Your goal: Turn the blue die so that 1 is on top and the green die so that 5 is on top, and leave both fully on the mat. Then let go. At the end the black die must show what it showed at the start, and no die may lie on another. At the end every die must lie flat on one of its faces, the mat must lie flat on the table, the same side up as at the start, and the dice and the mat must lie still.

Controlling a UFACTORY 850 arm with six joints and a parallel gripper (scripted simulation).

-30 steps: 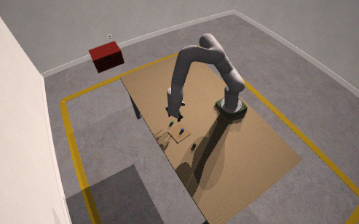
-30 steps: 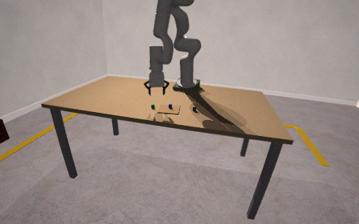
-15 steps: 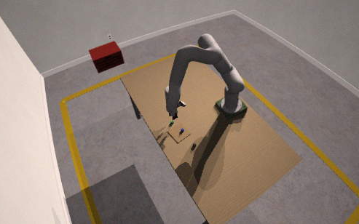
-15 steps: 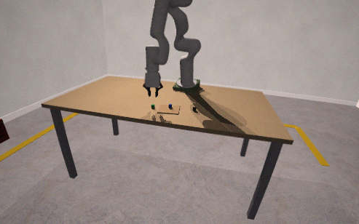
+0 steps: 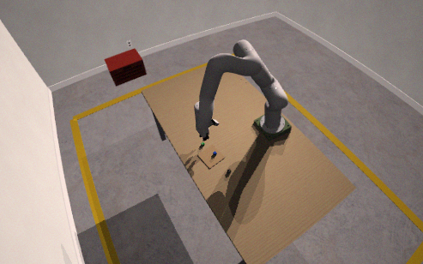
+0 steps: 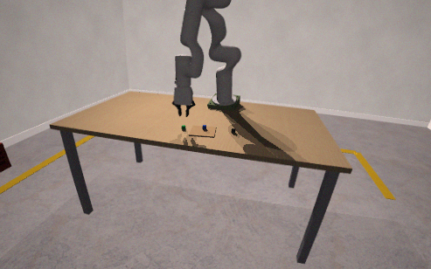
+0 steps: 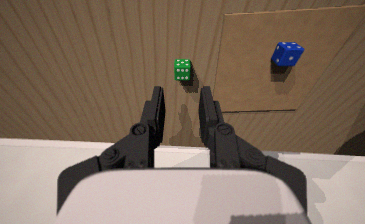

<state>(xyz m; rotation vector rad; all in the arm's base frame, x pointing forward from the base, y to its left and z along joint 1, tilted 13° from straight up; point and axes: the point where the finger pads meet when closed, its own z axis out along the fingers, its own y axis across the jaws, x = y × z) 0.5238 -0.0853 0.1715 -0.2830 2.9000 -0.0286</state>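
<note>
The green die is 10 mm ahead of my hand and 90 mm below it. Also, from my hand: mat 10 mm behind, 120 mm to the left, 100 mm below; black die 60 mm behind, 280 mm to the left, 90 mm below; blue die 40 mm behind, 120 mm to the left, 80 mm below.
</note>
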